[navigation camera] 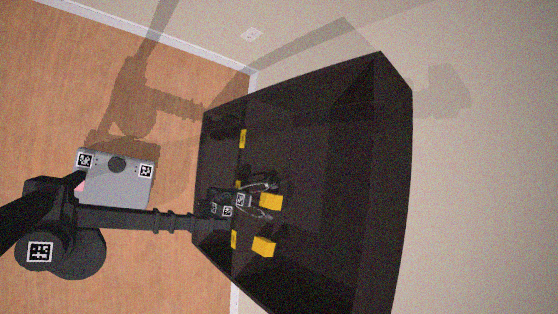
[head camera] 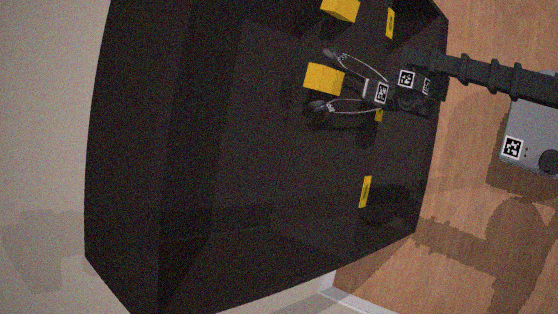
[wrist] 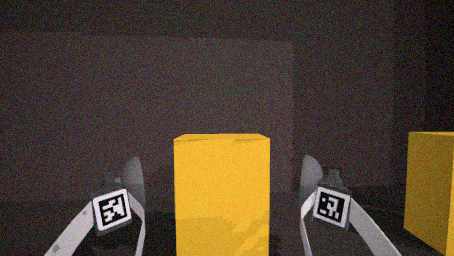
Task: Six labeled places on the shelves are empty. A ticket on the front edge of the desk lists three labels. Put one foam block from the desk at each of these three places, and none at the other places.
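Frame: origin at the robot's base, x up, y ahead, z left, level; millimetres.
Seen in the pictures: gripper, fingertip midpoint: point(navigation camera: 275, 201) point(head camera: 316, 77); robot's base, link origin: point(navigation camera: 116, 163) point(head camera: 549, 161).
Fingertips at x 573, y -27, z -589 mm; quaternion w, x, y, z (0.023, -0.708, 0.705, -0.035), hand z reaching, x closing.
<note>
Offsets run from my fingertips to a thing's top centre. "pt": to the spot under its first point. Level surfaces: height alone.
My gripper point(head camera: 323, 80) point(navigation camera: 271, 201) point(wrist: 222, 175) is open, with its fingers apart on both sides of a yellow foam block @(dx +33, dy +1, dz +16 mm) point(head camera: 325, 81) point(navigation camera: 268, 201) point(wrist: 222, 200). In the wrist view a gap shows between the block and each fingertip. The block is upright in the dark shelf unit @(pt dx +487, dy +131, dz +93 mm) point(head camera: 135, 125) point(navigation camera: 390, 150). A second yellow block @(dx +33, dy -197, dz +15 mm) point(head camera: 341, 9) point(navigation camera: 263, 247) point(wrist: 429, 185) stands to its right in the wrist view. Yellow labels @(pt dx -72, dy -180, dz +130 mm) point(head camera: 390, 23) @(pt dx -74, dy +234, dz +166 mm) point(head camera: 365, 192) point(navigation camera: 243, 138) point(navigation camera: 233, 239) are on the shelf front; a middle one is partly hidden by the gripper. Their text is unreadable. The desk and the ticket do not show.
The arm point(head camera: 480, 72) point(navigation camera: 185, 223) reaches in over the shelf unit's front edge. The grey robot base point(head camera: 530, 130) point(navigation camera: 120, 185) is on the wooden floor @(dx -573 mm) point(head camera: 480, 200) point(navigation camera: 30, 115) in front. The beige wall point(head camera: 45, 100) point(navigation camera: 480, 200) is behind the unit.
</note>
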